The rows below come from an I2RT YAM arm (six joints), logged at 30 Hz.
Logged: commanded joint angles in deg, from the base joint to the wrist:
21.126, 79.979, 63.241, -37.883, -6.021, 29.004
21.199, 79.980, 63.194, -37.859, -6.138, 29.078
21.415, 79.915, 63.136, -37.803, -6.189, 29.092
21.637, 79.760, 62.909, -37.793, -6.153, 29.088
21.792, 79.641, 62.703, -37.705, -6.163, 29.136
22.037, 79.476, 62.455, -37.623, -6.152, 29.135
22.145, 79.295, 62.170, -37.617, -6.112, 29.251
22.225, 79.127, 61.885, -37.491, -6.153, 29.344
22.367, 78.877, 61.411, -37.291, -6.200, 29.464
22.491, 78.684, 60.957, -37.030, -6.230, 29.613
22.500, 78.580, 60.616, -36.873, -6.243, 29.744
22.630, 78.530, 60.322, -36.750, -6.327, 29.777
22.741, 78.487, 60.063, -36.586, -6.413, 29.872
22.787, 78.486, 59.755, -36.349, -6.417, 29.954
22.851, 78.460, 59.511, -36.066, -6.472, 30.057
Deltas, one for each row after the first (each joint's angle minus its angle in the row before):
0.073, 0.001, -0.047, 0.024, -0.117, 0.074
0.216, -0.065, -0.058, 0.056, -0.051, 0.014
0.222, -0.155, -0.227, 0.010, 0.036, -0.004
0.155, -0.119, -0.206, 0.088, -0.010, 0.048
0.245, -0.165, -0.248, 0.082, 0.011, -0.001
0.108, -0.181, -0.285, 0.006, 0.040, 0.116
0.080, -0.168, -0.285, 0.126, -0.041, 0.093
0.142, -0.250, -0.474, 0.200, -0.047, 0.120
0.124, -0.193, -0.454, 0.261, -0.030, 0.149
0.009, -0.104, -0.341, 0.157, -0.013, 0.131
0.130, -0.050, -0.294, 0.123, -0.084, 0.033
0.111, -0.043, -0.259, 0.164, -0.086, 0.095
0.046, -0.001, -0.308, 0.237, -0.004, 0.082
0.064, -0.026, -0.244, 0.283, -0.055, 0.103

